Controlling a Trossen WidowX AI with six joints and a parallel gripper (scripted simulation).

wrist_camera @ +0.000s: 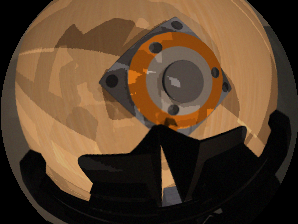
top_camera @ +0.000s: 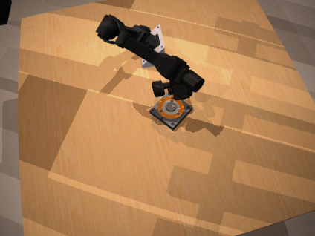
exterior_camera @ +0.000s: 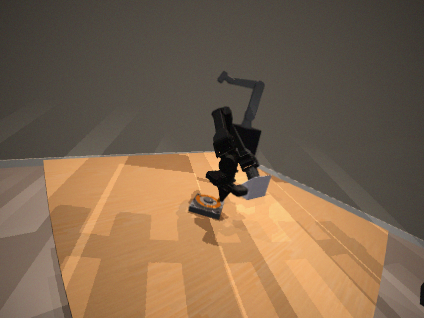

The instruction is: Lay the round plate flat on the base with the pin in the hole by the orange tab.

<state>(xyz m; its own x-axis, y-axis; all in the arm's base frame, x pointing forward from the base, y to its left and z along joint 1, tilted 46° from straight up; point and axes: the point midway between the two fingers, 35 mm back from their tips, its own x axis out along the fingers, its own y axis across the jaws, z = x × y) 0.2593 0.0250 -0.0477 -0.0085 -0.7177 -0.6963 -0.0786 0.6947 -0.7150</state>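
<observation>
Now: gripper tip 50 mm short of the square base, 30 mm to the left of it and 10 mm above it.
</observation>
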